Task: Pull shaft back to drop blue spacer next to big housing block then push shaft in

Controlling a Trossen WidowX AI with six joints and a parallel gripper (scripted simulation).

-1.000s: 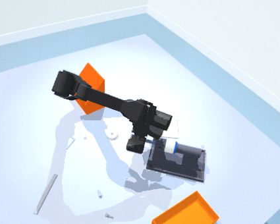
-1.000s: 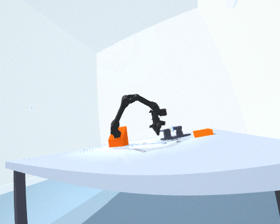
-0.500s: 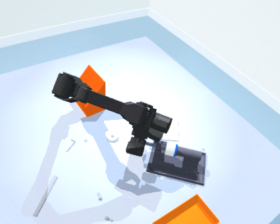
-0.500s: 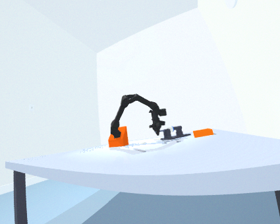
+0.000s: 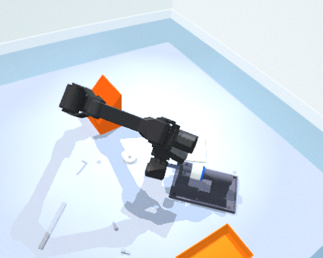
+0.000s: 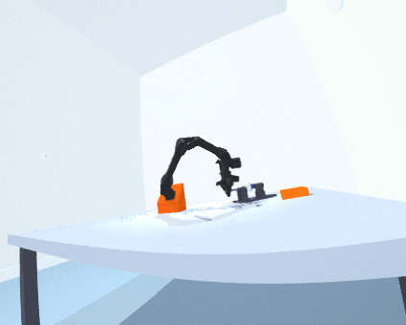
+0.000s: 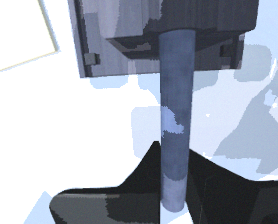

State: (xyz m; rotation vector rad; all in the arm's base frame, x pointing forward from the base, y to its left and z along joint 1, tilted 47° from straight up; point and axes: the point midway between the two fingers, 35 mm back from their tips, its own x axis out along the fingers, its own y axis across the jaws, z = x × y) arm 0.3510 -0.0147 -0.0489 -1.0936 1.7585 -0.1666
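Right now my gripper tip is 6 cm short of the grey-blue shaft, 5 cm to the right of it and 3 cm below it. From my gripper tip the other things lie so: thin blue spacer: 12 cm ahead, 9 cm to the left, 3 cm above; cream sheet: 1 cm behind, 20 cm to the left, 4 cm below; orange tray: 33 cm ahead, 6 cm to the right, 4 cm below.
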